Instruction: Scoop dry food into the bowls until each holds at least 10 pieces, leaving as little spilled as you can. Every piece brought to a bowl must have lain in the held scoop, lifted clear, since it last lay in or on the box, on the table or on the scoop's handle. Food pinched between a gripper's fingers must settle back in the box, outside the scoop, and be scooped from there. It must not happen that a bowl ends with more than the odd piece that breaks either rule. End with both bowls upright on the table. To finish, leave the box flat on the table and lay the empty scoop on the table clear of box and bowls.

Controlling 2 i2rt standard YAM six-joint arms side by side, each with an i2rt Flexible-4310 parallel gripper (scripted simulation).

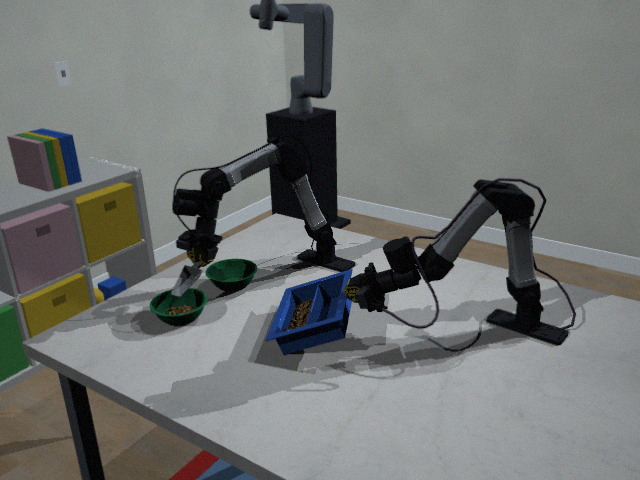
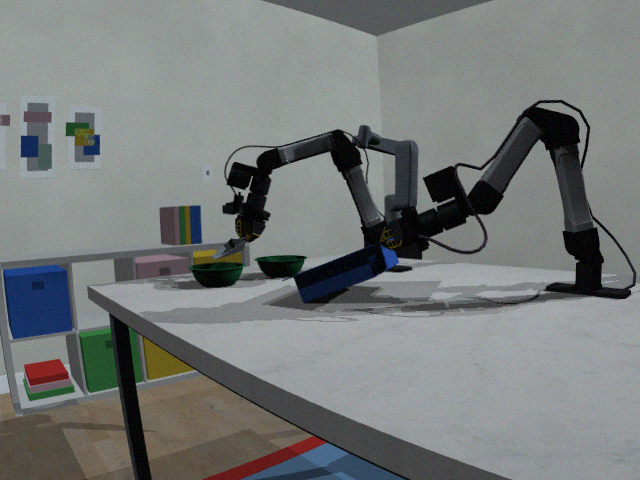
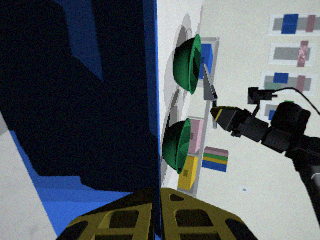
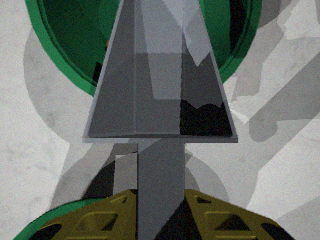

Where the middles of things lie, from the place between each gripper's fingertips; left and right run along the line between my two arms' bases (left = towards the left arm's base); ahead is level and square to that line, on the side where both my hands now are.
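Scene:
The blue box (image 1: 326,291) is 50 mm ahead of my left hand (image 1: 343,293), 50 mm below it and 70 mm to the right of it. Counting from that same left hand, you'd find the grey scoop (image 4: 159,86) 460 mm to the right, 140 mm ahead and 20 mm below.
For my right hand, the grey scoop is 40 mm ahead of it, 20 mm below it and 10 mm to the left of it, while the blue box is 390 mm to the left of that hand, 60 mm behind it and 50 mm below it.

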